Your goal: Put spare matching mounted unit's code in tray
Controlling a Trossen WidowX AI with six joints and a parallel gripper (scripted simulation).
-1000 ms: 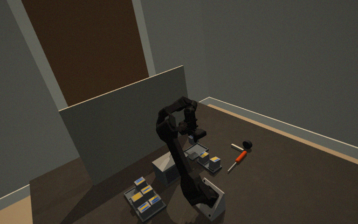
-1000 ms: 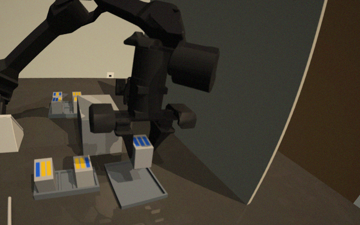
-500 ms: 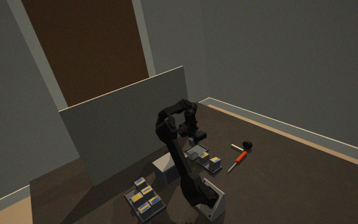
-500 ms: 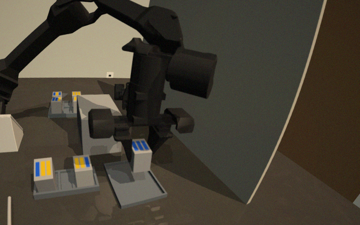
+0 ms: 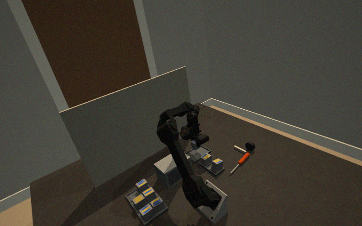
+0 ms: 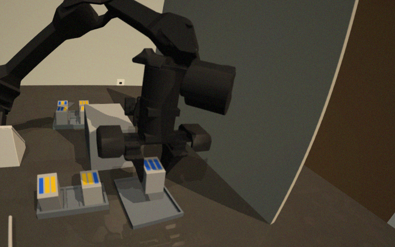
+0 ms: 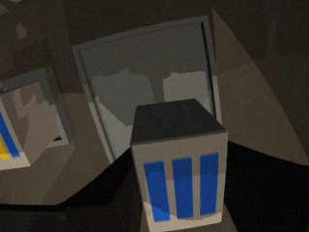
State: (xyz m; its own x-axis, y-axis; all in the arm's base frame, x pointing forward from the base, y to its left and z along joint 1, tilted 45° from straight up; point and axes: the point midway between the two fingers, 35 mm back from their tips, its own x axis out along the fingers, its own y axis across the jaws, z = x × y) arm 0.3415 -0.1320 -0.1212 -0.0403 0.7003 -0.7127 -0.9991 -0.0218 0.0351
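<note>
Right now the grey tray is 50 mm below my gripper tip. From my gripper tip the other things lie so: grey spare: 20 mm above; then mounted unit: 60 mm behind, 200 mm to the left; then rack: 140 mm behind, 20 mm to the left, 40 mm below.
</note>
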